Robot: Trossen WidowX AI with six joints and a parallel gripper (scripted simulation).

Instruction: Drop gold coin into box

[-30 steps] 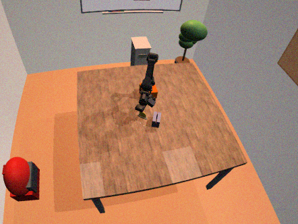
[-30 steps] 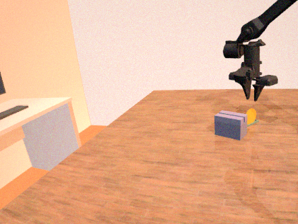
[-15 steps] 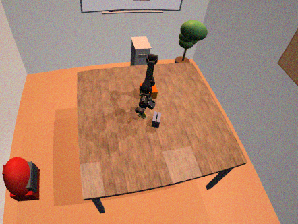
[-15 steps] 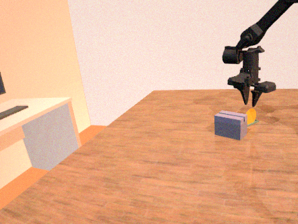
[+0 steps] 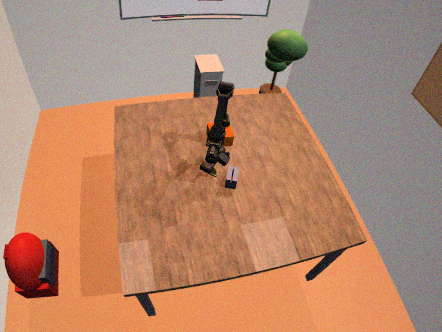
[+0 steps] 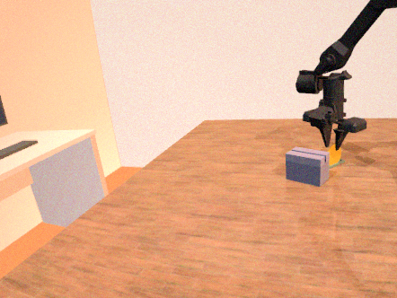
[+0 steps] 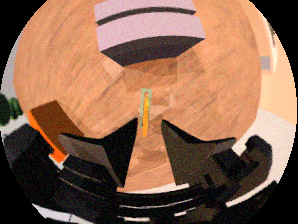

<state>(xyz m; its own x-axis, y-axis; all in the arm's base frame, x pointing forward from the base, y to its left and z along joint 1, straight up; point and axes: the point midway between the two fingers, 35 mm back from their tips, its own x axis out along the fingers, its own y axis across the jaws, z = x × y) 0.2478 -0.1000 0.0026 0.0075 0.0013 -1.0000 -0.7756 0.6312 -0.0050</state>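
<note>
Right now the gold coin is 2 cm below my gripper tip and 1 cm behind it.
</note>
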